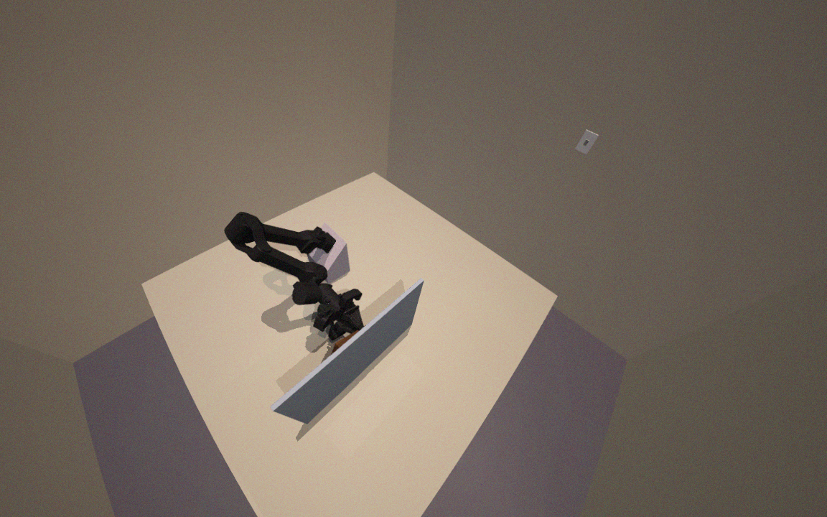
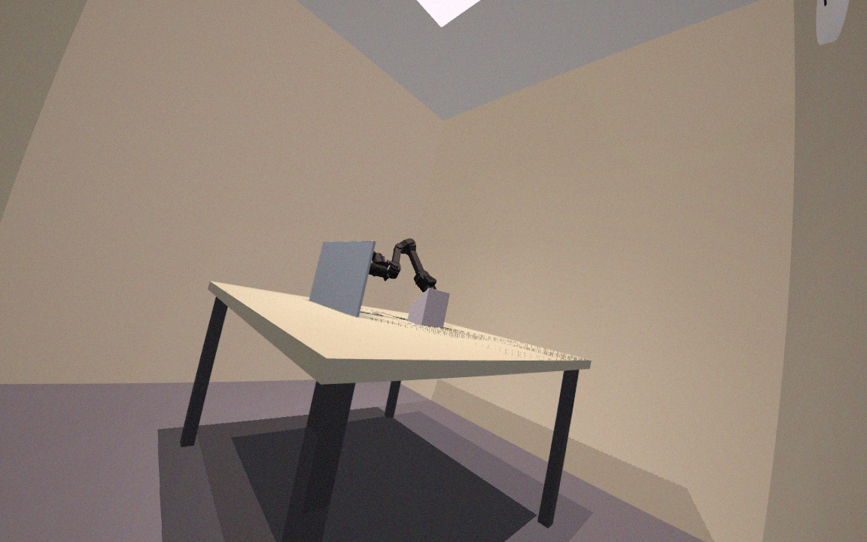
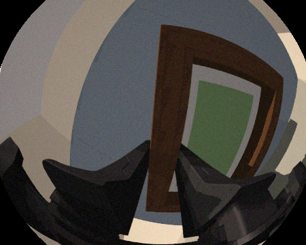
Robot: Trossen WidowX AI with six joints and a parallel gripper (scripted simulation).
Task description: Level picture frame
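The picture frame is 5 cm below my gripper tip and 2 cm to the right of it. From my gripper tip the other things lie so: wall panel: 6 cm below, 2 cm to the right, 2 cm ahead.
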